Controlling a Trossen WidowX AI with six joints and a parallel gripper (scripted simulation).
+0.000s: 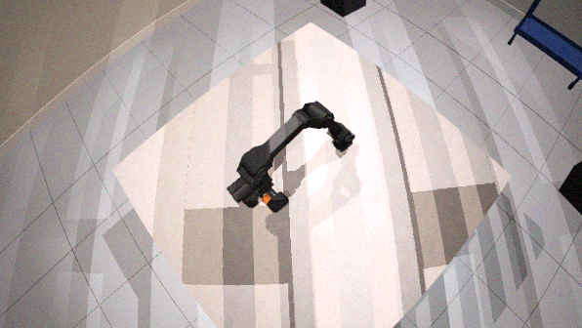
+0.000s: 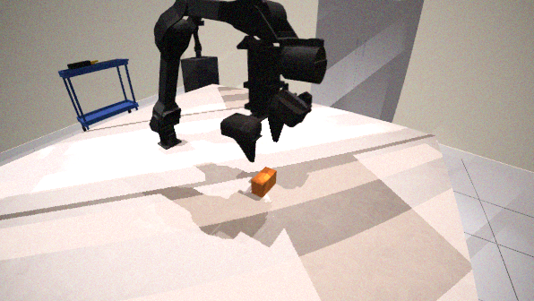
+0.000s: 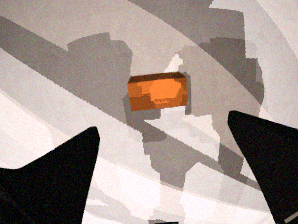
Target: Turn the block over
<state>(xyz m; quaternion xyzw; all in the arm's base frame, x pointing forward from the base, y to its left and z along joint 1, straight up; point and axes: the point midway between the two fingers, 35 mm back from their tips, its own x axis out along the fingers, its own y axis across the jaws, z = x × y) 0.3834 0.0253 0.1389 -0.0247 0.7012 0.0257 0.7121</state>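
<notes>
My gripper tip is 10 mm past the orange block and 80 mm above it.
</notes>
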